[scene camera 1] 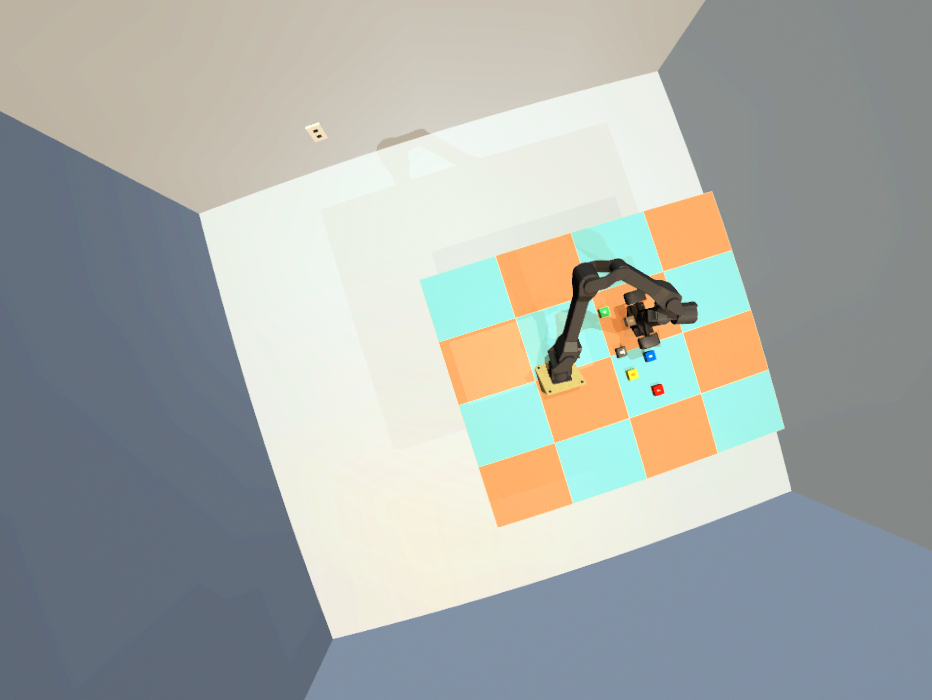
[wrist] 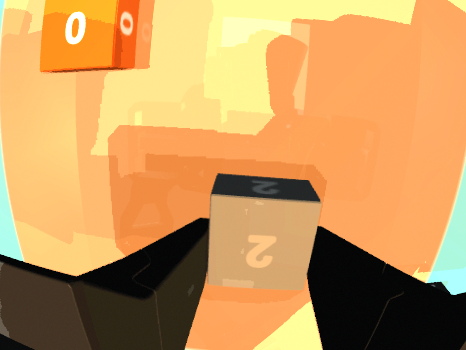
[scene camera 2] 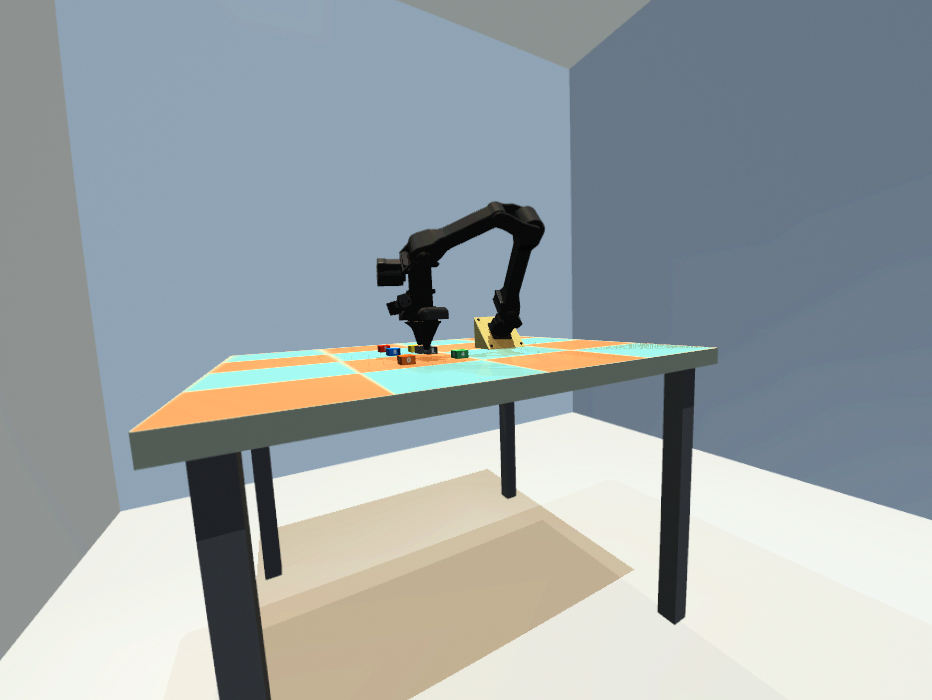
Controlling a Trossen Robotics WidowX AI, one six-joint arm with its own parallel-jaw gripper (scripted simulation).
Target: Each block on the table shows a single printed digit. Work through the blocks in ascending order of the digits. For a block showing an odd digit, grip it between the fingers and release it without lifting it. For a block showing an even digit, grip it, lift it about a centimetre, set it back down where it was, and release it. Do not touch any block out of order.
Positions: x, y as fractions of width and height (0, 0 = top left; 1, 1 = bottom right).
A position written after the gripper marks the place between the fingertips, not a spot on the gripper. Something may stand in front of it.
Note:
In view: the gripper (scene camera 2: 0.45, 0.50).
The gripper is seen too in the wrist view (wrist: 0.56, 0.67).

